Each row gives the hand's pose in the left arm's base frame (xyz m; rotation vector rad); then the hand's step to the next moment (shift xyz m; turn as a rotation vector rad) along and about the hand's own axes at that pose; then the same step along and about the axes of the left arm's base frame.
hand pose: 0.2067 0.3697 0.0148 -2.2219 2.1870 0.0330
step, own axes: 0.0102 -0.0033 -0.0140 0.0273 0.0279 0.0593
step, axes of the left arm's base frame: 0.0034 -0.0106 0.0137 -0.0274 -0.0258 -0.0602
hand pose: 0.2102 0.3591 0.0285 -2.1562 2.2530 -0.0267
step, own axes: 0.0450 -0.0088 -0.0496 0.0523 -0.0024 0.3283
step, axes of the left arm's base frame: 0.0054 -0.0455 0.0496 0.0094 -0.0512 -0.3283
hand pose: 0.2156 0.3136 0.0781 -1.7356 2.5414 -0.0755
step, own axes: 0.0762 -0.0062 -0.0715 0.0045 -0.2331 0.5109
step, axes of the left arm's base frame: -0.0276 -0.0729 0.0699 0.2555 -0.0915 -0.4917
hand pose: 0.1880 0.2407 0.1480 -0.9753 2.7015 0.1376
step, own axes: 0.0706 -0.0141 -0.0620 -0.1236 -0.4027 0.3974
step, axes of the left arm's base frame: -0.0565 -0.0652 0.0399 0.4340 -0.1635 -0.3468
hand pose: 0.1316 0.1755 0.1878 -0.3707 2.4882 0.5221
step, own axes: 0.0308 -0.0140 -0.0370 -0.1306 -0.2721 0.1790
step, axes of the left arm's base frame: -0.0370 -0.0332 0.0065 0.2889 -0.1429 -0.1386
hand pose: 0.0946 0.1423 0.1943 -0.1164 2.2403 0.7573
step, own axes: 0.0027 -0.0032 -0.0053 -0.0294 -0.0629 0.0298
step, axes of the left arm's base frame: -0.0043 -0.0052 -0.0005 0.0589 -0.0393 -0.0263
